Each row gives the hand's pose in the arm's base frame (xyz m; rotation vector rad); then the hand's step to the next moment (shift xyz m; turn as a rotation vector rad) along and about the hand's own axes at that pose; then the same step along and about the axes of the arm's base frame.
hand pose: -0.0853 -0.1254 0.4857 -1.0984 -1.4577 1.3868
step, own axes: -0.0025 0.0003 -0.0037 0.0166 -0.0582 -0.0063
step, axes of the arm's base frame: 0.0043 -0.0014 -0.0001 -0.0016 0.0171 0.0584
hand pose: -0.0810 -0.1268 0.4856 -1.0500 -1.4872 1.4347
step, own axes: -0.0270 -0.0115 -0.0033 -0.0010 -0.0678 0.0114
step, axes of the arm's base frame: 0.0118 -0.0245 0.0116 -0.0127 -0.0056 0.0673
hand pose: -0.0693 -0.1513 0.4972 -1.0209 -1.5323 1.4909
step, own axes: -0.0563 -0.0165 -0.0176 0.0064 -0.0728 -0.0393
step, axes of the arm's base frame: 0.0379 -0.0447 0.0179 0.0306 0.0214 0.0741
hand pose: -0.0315 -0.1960 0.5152 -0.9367 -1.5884 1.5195
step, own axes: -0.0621 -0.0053 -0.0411 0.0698 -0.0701 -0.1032
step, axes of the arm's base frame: 0.0651 -0.0361 0.0051 0.0578 0.1072 0.0748
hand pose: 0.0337 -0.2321 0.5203 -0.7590 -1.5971 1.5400
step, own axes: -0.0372 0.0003 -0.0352 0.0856 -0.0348 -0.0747
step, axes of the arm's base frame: 0.0492 -0.0128 -0.0062 0.0221 0.1086 0.0428
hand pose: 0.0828 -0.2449 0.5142 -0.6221 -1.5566 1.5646
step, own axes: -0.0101 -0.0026 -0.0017 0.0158 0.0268 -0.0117
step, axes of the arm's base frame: 0.0074 -0.0076 0.0003 -0.0045 0.0223 -0.0242
